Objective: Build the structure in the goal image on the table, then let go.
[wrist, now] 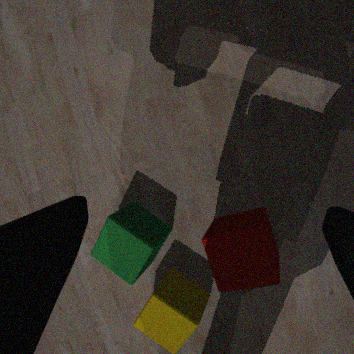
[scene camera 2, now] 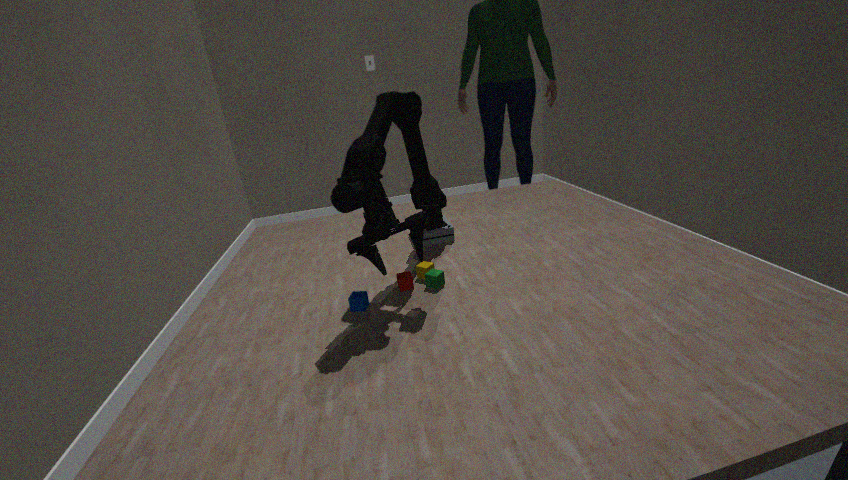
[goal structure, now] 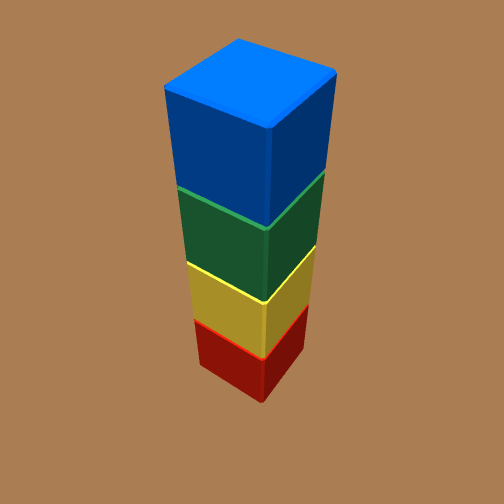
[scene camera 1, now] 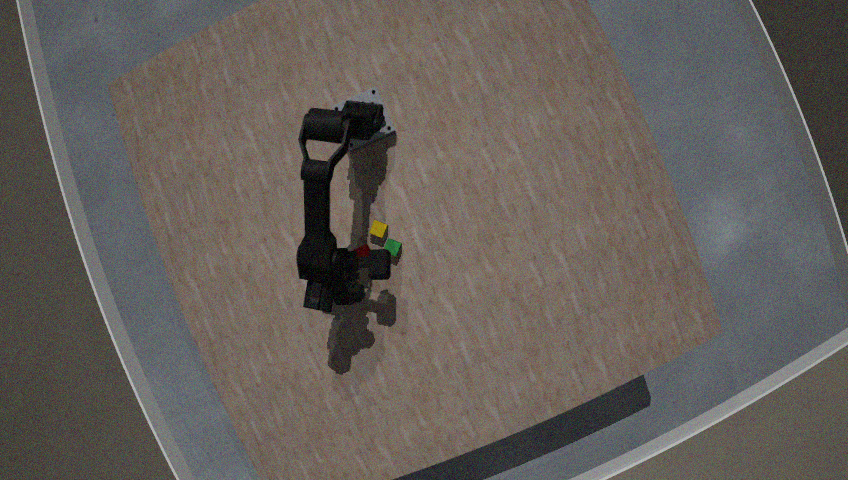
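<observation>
My gripper (scene camera 2: 403,266) (wrist: 208,213) is open and empty, above the cubes, with its fingers wide apart. A red cube (scene camera 1: 363,251) (scene camera 2: 405,281) (wrist: 245,252) lies in shadow below the fingers, partly hidden by the arm in scene camera 1. A green cube (scene camera 1: 392,247) (scene camera 2: 435,279) (wrist: 125,250) and a yellow cube (scene camera 1: 378,228) (scene camera 2: 424,269) (wrist: 167,320) lie close together beside it. A blue cube (scene camera 2: 358,301) lies apart from these three in scene camera 2; it does not show in the wrist view. No cube is stacked on another.
The black arm (scene camera 1: 317,208) (scene camera 2: 364,160) reaches from its grey base plate (scene camera 1: 371,139) (scene camera 2: 438,236) over the wood-patterned surface (scene camera 1: 505,237) (scene camera 2: 535,356). Its shadow falls across the cubes. A person (scene camera 2: 507,53) in a green top stands at the back by the wall.
</observation>
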